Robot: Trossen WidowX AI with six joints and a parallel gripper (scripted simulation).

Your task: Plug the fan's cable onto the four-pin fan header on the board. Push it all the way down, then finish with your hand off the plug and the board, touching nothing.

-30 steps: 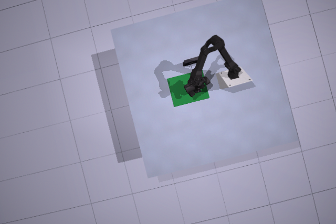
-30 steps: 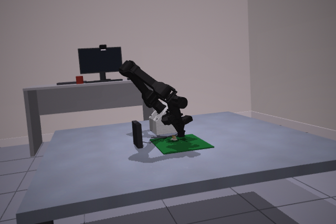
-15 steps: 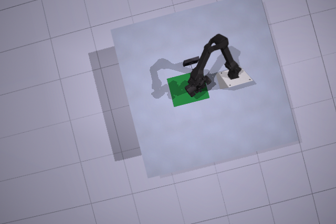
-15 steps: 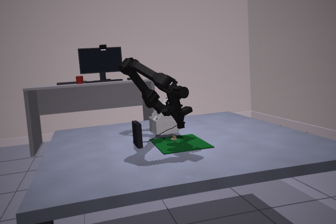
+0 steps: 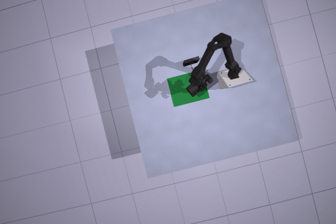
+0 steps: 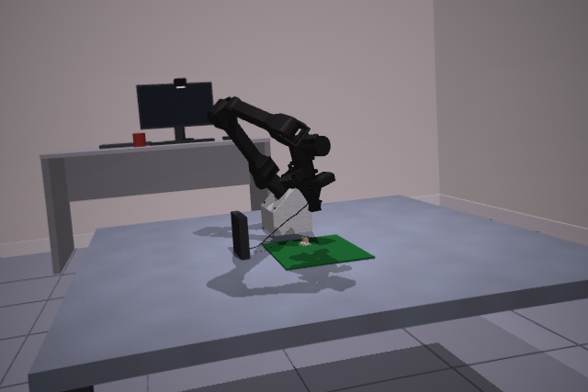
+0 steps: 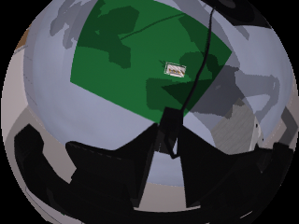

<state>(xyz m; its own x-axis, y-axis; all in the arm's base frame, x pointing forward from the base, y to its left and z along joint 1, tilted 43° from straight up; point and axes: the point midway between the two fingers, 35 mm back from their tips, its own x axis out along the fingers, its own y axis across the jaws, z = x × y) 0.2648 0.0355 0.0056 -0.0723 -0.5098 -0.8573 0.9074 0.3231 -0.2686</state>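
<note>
The black fan plug is 10 mm behind my gripper tip and 10 mm to the left of it. From my gripper tip the other things lie so: four-pin header: 40 mm to the right, 120 mm below; then black fan: 10 mm ahead, 220 mm to the right, 60 mm below; then green board: 70 mm ahead, 30 mm to the right, 130 mm below.
</note>
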